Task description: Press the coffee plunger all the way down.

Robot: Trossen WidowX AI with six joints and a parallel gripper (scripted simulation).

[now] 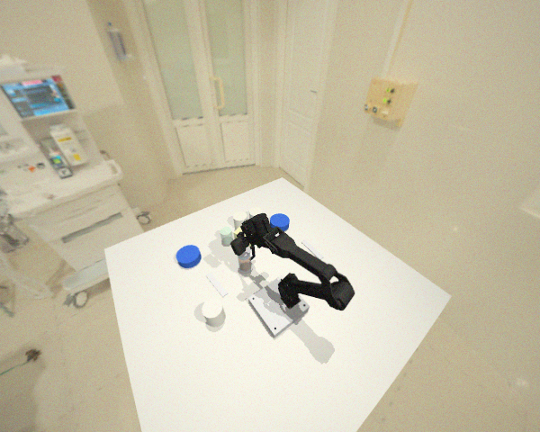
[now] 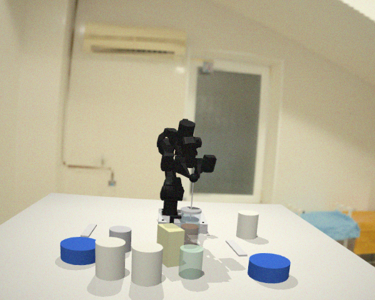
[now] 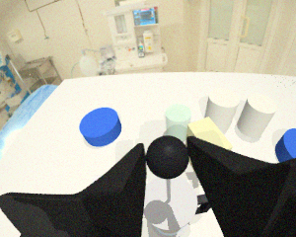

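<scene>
Now: gripper tip 1 cm past the coffee press, 2 cm to the left of it and 13 cm above it. Round my gripper tip: pale yellow block: 12 cm ahead, 7 cm to the right, 19 cm below; then pale green glass: 21 cm ahead, 1 cm to the right, 21 cm below.
</scene>
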